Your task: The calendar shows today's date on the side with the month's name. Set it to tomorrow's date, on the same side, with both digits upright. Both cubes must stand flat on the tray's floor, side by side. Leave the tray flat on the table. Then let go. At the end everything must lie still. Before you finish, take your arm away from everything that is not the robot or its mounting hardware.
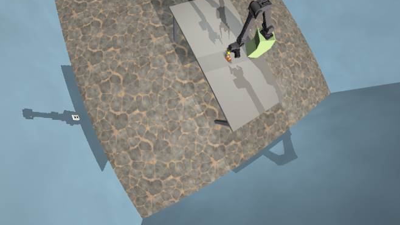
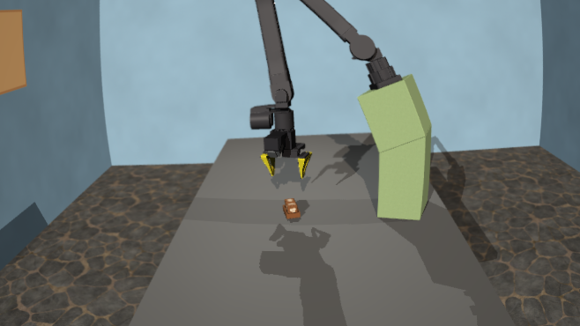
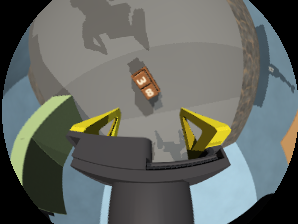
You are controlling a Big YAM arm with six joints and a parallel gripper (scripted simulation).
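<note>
Right now the brown number cube is 10 cm below my hand. Also, from my hand: calendar tray (1 cm to the left, 12 cm below).
</note>
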